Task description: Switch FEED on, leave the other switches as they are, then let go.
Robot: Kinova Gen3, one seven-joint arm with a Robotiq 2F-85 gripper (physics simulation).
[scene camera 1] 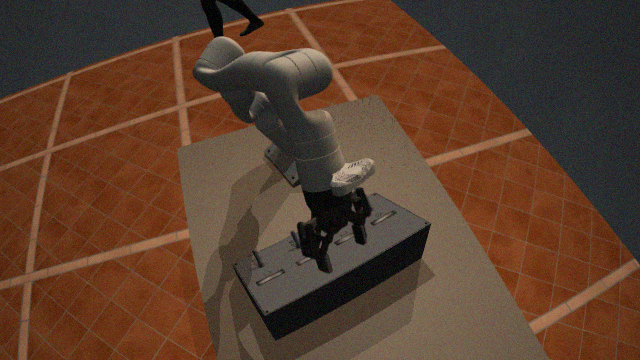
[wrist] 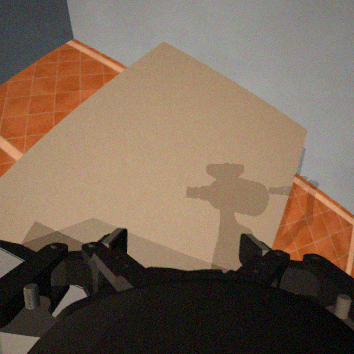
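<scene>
The dark grey switch box stands on the table, with several slotted switches in a row along its top. One upright lever shows by the left end slot, and another lever shows just left of the gripper. The remaining levers are hidden behind the gripper and arm. The labels are too small to read, so I cannot tell which switch is FEED. My gripper is open and empty, its fingers pointing down in front of the middle of the box top. In the wrist view a piece of the box shows at lower left.
The tan table lies under the box, and shadows of the arm and box fall on it. The arm's base plate is behind the box. A person's legs show on the tiled floor at the back.
</scene>
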